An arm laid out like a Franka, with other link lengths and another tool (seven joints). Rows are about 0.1 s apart.
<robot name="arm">
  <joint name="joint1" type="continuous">
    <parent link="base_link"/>
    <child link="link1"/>
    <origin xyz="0 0 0.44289" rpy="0 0 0"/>
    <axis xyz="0 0 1"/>
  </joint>
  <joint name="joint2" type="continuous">
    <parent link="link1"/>
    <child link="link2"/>
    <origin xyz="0 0 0" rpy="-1.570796 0 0"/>
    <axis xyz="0 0 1"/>
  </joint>
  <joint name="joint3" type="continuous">
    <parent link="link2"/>
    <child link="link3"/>
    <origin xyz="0 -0.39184 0" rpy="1.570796 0 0"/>
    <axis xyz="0 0 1"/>
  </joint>
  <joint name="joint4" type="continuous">
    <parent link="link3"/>
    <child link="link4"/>
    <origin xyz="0.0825 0 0" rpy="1.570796 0 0"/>
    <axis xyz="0 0 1"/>
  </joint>
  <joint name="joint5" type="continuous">
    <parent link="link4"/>
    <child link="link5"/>
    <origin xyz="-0.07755 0.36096 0" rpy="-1.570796 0 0"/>
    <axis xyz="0 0 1"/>
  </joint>
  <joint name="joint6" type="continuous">
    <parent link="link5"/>
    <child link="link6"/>
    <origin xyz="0 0 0" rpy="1.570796 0 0"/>
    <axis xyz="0 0 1"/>
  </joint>
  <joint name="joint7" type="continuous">
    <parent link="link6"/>
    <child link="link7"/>
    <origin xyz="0.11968 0 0" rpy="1.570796 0 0"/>
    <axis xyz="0 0 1"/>
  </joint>
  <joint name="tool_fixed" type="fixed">
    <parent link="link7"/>
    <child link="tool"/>
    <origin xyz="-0.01 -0.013 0.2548" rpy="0 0.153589 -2.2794"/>
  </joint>
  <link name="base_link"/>
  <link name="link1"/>
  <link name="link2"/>
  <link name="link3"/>
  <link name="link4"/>
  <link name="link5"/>
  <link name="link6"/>
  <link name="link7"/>
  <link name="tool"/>
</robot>
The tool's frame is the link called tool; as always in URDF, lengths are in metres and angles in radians. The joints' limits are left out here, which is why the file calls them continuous.
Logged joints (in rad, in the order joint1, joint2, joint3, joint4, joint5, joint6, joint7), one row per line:
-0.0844, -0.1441, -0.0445, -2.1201, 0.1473, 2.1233, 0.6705
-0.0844, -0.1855, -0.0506, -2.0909, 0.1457, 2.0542, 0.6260
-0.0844, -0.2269, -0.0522, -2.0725, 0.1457, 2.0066, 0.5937
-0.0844, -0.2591, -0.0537, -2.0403, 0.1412, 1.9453, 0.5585
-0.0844, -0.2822, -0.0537, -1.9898, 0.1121, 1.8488, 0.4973
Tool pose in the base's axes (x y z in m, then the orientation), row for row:
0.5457, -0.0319, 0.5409, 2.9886, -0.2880, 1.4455
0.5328, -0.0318, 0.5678, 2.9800, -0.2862, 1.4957
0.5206, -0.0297, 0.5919, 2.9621, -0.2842, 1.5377
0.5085, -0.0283, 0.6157, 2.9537, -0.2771, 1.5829
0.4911, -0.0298, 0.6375, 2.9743, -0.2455, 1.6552
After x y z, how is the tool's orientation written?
As angles about the fixed x, y, z axes (roll, pitch, yaw), in radians.
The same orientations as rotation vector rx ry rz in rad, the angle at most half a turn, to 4 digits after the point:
-2.2927, -1.9772, -0.4827
-2.2428, -2.0322, -0.4863
-2.2059, -2.0798, -0.5014
-2.1616, -2.1312, -0.5009
-2.0816, -2.2186, -0.4417

